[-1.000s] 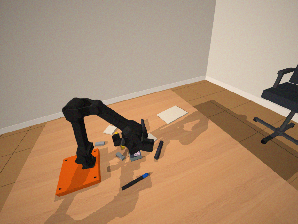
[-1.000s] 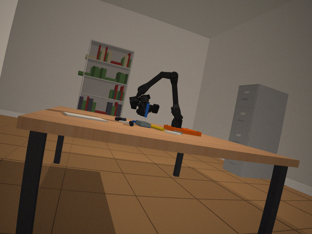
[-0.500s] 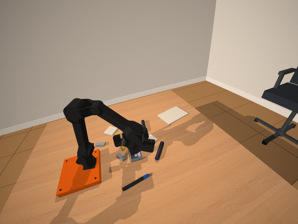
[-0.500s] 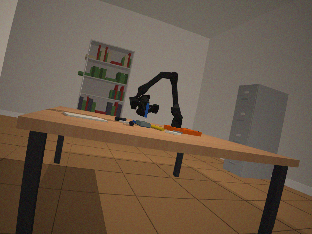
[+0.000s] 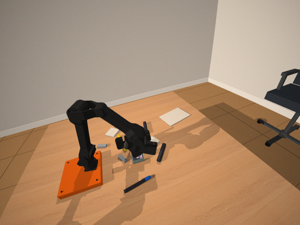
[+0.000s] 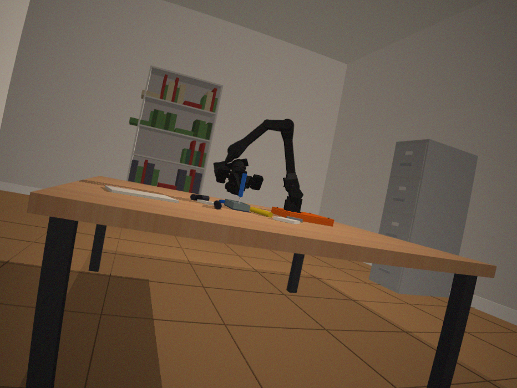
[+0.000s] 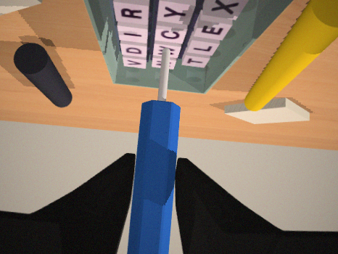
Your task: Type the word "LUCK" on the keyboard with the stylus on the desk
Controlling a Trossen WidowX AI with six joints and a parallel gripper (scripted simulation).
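The U key lies 2 cm ahead of my gripper tip, 5 cm to the right of it and 6 cm below it. Also, from my gripper tip: yellow highlighter (9 cm behind, 3 cm to the left, 7 cm below); blue stylus (1 cm below); cream pad (11 cm ahead, 1 cm to the right, 7 cm below).
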